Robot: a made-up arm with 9 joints. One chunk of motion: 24 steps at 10 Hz.
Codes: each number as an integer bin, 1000 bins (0 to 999) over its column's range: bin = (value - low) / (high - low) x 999, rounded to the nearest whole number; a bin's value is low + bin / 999 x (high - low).
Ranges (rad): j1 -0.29..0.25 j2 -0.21..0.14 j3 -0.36..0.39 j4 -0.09..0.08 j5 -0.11..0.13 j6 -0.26..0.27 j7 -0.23..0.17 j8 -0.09..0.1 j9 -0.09..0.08
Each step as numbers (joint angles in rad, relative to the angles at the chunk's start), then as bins.
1 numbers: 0.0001 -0.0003 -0.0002 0.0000 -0.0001 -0.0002 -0.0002 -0.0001 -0.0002
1 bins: 537 599 479 529 457 490 574 473 528
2 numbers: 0.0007 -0.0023 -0.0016 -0.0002 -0.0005 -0.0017 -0.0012 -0.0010 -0.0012
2 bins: 538 593 477 528 456 487 571 468 522
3 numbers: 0.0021 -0.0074 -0.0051 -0.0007 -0.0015 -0.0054 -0.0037 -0.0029 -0.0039
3 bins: 540 578 473 525 452 480 565 458 506
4 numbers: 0.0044 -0.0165 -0.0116 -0.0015 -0.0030 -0.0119 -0.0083 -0.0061 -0.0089
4 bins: 545 552 464 520 445 468 554 441 477
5 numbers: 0.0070 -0.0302 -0.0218 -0.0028 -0.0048 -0.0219 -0.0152 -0.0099 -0.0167
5 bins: 549 513 450 512 438 449 536 421 431
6 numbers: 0.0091 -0.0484 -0.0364 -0.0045 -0.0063 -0.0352 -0.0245 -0.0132 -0.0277
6 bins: 553 461 431 502 432 424 513 404 366
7 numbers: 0.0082 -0.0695 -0.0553 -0.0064 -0.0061 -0.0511 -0.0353 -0.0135 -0.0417
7 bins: 552 401 406 491 432 394 486 402 284
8 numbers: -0.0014 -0.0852 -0.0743 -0.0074 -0.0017 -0.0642 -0.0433 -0.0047 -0.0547
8 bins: 534 356 381 485 451 369 466 448 207
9 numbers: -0.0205 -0.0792 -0.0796 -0.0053 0.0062 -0.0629 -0.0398 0.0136 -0.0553
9 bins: 499 373 373 498 484 372 475 545 204
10 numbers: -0.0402 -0.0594 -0.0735 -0.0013 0.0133 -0.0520 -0.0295 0.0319 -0.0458
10 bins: 462 430 382 521 513 392 501 641 260
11 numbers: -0.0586 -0.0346 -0.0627 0.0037 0.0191 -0.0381 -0.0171 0.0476 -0.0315
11 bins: 428 501 396 551 537 418 532 723 344
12 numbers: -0.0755 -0.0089 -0.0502 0.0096 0.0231 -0.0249 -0.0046 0.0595 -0.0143
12 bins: 397 574 413 585 554 443 563 786 445
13 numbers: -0.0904 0.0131 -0.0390 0.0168 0.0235 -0.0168 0.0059 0.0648 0.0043
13 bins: 369 637 428 628 556 458 589 814 554
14 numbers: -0.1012 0.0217 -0.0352 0.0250 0.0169 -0.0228 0.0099 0.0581 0.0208
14 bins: 349 661 433 676 528 447 599 779 651
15 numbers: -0.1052 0.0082 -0.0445 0.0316 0.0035 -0.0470 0.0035 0.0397 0.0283
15 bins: 342 623 420 715 472 401 583 682 695
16 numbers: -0.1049 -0.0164 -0.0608 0.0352 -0.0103 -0.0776 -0.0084 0.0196 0.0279
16 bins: 342 553 399 736 415 344 553 576 693
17 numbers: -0.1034 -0.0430 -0.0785 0.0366 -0.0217 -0.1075 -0.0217 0.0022 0.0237
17 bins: 345 477 375 744 368 287 520 485 668
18 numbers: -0.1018 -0.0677 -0.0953 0.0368 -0.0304 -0.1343 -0.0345 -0.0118 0.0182
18 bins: 348 406 353 745 331 237 488 411 636
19 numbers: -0.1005 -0.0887 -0.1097 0.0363 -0.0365 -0.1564 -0.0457 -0.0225 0.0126
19 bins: 351 346 333 742 306 195 460 355 603
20 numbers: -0.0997 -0.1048 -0.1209 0.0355 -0.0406 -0.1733 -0.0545 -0.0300 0.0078
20 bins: 352 300 318 737 289 163 438 315 575
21 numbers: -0.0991 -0.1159 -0.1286 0.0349 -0.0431 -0.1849 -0.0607 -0.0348 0.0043
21 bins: 353 269 308 734 278 142 423 290 554
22 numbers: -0.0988 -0.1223 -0.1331 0.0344 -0.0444 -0.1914 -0.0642 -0.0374 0.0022
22 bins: 354 250 302 731 273 129 414 277 542
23 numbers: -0.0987 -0.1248 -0.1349 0.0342 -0.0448 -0.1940 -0.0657 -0.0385 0.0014
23 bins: 354 243 300 730 271 124 410 271 537
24 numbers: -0.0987 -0.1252 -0.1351 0.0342 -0.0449 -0.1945 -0.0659 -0.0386 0.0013
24 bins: 354 242 300 730 271 123 410 270 537
